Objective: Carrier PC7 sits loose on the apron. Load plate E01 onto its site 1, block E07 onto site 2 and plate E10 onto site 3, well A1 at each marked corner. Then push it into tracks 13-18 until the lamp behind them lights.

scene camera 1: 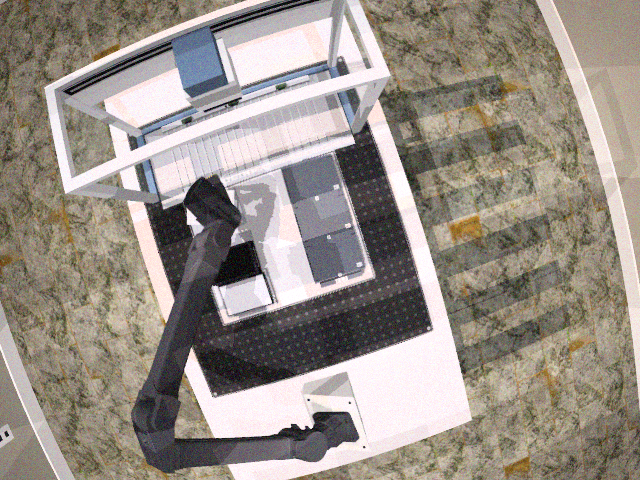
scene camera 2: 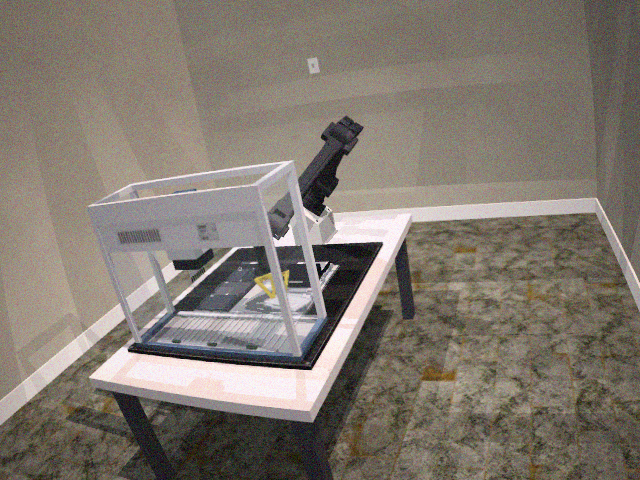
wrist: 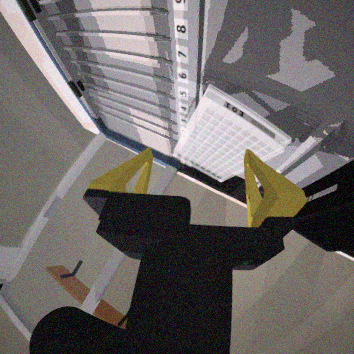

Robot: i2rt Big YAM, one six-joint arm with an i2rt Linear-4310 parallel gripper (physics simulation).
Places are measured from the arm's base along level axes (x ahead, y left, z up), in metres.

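Pixels of known places: gripper, fingertip midpoint: (wrist: 196, 151); arm's base, link origin: (scene camera 1: 337, 425) (scene camera 2: 310, 205).
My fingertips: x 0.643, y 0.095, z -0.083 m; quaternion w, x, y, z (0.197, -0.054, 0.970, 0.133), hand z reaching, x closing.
Note:
Ahead of a thing's pixels: the offset from my fingertips to its top centre. "*": to the spot under its first point. Level surfaces: height alone.
Plate E01 @(0.014 m back, 0.016 m left, 0.014 m down) (wrist: 231, 135), white and gridded, lies at the track end of the left column; its label is upside down in the wrist view. My gripper (wrist: 196, 151) (scene camera 2: 272, 283) is open with nothing between its yellow fingers; their tips stand near the plate's lower edge in the wrist view. In scene camera 1 my wrist hides the fingers and part of the plate. A black block @(0.171 m back, 0.007 m left, 0.012 m up) (scene camera 1: 240, 263) and another white plate @(0.258 m back, 0.009 m left, 0.022 m down) (scene camera 1: 247, 294) sit in the same column, labels unreadable. The dark carrier @(0.148 m back, 0.246 m right, 0.019 m down) (scene camera 1: 323, 211) (scene camera 2: 222, 297) lies at the right, its three sites bare, small white marks at their corners.
The numbered tracks (scene camera 1: 258, 144) (scene camera 2: 227, 330) (wrist: 115, 50) lie beyond the plates and carrier. A white frame (scene camera 1: 227, 124) (scene camera 2: 175, 204) stands over them, with a blue-topped head @(* 0.185 m ahead, 0.135 m right, 0.411 m up) (scene camera 1: 199, 59) on its rail. The black perforated deck @(0.049 m down) (scene camera 1: 320, 325) surrounds the pale apron.

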